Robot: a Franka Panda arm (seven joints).
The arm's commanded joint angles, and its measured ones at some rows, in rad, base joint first. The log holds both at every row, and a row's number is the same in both.
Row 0, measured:
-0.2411 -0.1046 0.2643 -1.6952 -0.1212 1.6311 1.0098
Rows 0 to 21, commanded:
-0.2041 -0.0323 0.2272 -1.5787 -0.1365 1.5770 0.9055
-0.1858 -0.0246 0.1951 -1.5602 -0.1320 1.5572 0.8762
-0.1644 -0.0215 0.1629 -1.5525 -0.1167 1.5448 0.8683
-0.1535 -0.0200 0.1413 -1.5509 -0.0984 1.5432 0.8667
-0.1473 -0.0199 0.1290 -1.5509 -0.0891 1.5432 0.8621
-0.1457 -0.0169 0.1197 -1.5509 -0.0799 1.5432 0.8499
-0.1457 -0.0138 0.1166 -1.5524 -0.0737 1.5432 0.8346
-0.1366 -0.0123 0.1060 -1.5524 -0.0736 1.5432 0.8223
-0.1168 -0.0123 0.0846 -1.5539 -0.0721 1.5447 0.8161
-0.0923 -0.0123 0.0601 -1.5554 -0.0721 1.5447 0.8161
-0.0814 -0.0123 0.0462 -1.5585 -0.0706 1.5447 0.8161
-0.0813 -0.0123 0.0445 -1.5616 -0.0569 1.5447 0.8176
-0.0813 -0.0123 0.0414 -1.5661 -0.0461 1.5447 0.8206
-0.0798 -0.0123 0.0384 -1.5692 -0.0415 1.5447 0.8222
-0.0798 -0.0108 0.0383 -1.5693 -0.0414 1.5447 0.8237
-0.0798 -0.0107 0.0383 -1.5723 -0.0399 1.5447 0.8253
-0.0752 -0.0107 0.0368 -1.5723 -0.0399 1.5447 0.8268
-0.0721 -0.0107 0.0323 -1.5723 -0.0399 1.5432 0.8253
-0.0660 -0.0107 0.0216 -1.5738 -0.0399 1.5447 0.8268
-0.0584 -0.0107 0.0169 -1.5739 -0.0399 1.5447 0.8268
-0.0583 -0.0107 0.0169 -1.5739 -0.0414 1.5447 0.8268
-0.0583 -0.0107 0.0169 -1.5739 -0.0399 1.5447 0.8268
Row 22, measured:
-0.0774 -0.0130 0.0348 -1.5851 -0.0519 1.5747 0.8331
